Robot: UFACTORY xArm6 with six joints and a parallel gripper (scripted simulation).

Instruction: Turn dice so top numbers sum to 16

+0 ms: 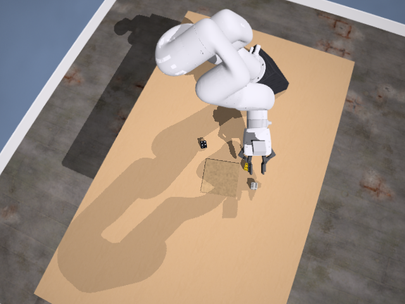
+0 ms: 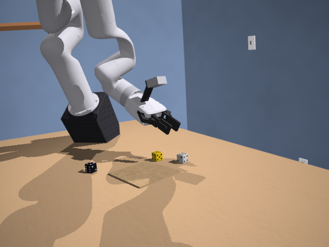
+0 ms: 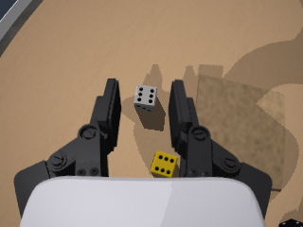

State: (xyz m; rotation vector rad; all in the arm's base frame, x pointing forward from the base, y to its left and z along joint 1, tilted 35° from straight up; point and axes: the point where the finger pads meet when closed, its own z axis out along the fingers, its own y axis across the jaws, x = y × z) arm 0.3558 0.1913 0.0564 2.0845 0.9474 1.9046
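The white die lies 4 cm ahead of my hand, 2 cm to the left of it and 10 cm below it. Also, from my hand: tan mat: 5 cm ahead, 12 cm to the right, 11 cm below; yellow die: 3 cm behind, 3 cm to the right, 10 cm below; black die: 5 cm behind, 24 cm to the right, 10 cm below.
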